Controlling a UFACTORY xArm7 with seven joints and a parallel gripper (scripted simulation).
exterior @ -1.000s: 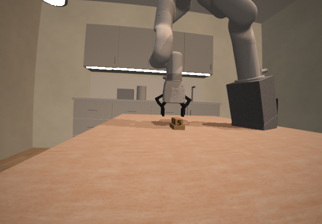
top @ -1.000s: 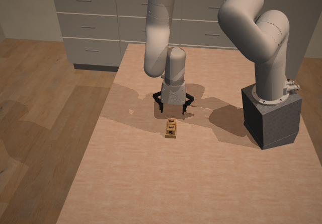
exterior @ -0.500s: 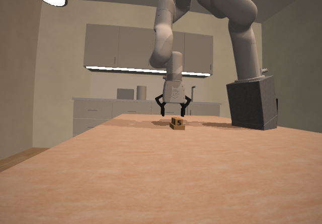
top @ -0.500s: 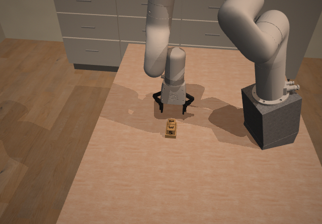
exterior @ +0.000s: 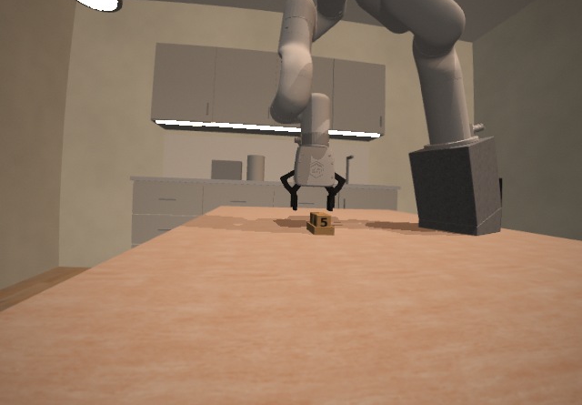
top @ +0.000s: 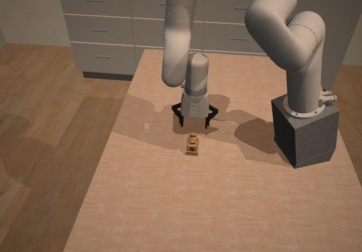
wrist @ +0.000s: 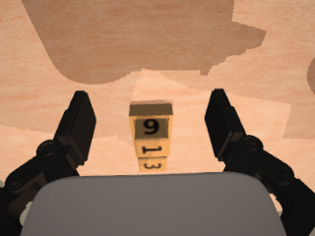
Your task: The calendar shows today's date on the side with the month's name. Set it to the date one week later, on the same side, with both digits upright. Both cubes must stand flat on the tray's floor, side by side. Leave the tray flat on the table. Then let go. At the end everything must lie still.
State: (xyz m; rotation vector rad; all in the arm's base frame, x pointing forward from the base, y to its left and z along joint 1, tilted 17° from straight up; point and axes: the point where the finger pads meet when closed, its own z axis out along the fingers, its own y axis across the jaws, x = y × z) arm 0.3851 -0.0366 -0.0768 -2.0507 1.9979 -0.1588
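The wooden cube is 6 cm to the left of my hand and 2 cm below it.
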